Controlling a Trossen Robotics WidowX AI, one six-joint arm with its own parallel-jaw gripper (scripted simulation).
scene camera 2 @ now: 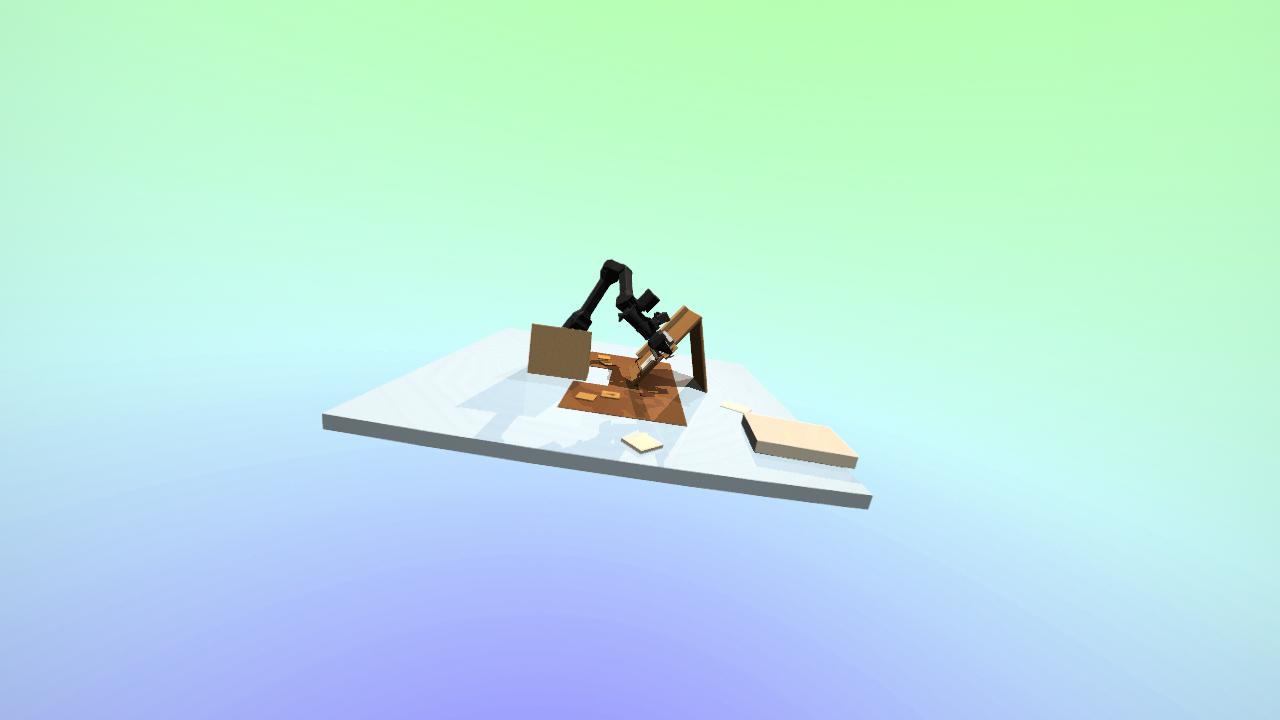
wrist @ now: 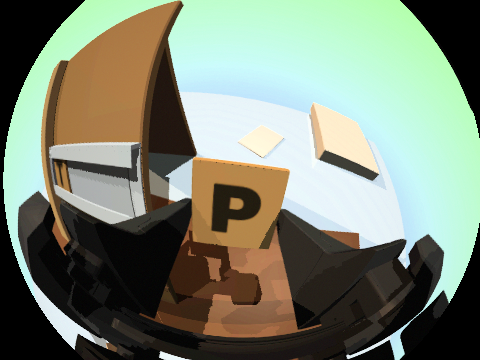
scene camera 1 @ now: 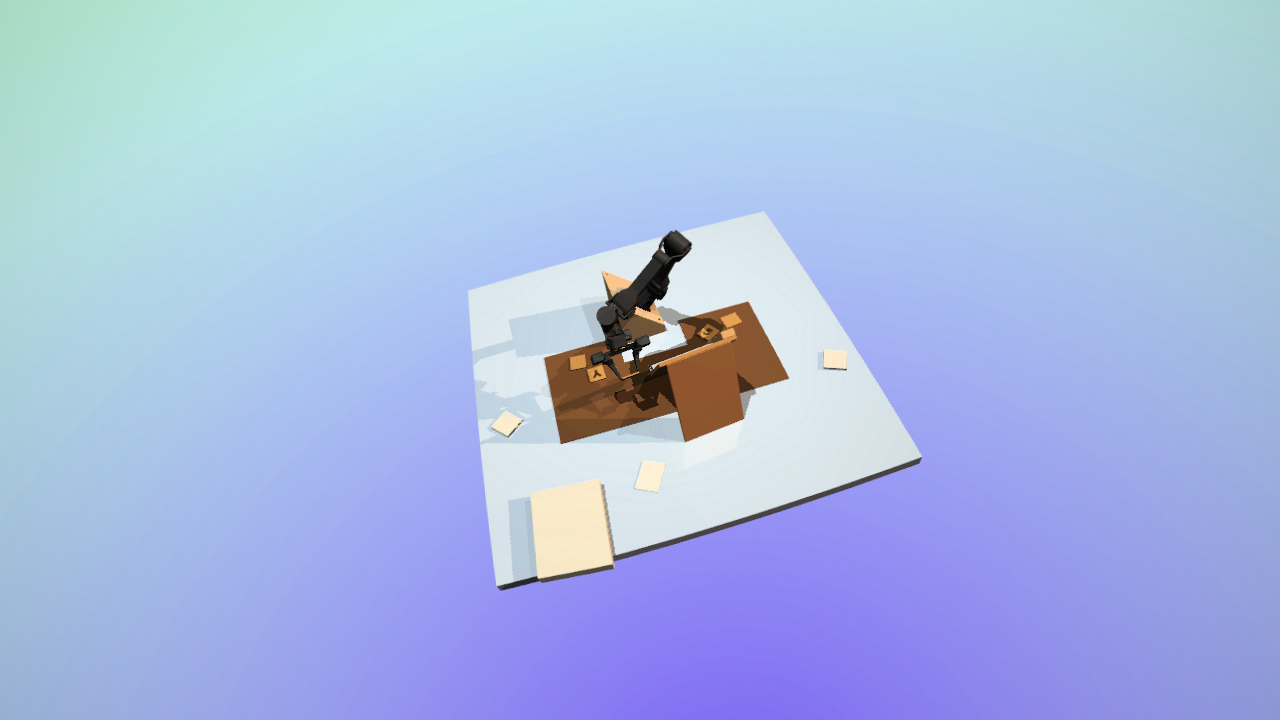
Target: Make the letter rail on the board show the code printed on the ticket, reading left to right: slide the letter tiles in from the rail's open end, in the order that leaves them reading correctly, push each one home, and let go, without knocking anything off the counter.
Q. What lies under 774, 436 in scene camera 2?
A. A cream block.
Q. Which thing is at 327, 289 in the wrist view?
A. The gripper.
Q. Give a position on a sloping wooden board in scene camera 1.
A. At 704, 383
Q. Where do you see a sloping wooden board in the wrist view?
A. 117, 99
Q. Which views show the gripper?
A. Scene camera 2, the wrist view and scene camera 1: all of them.
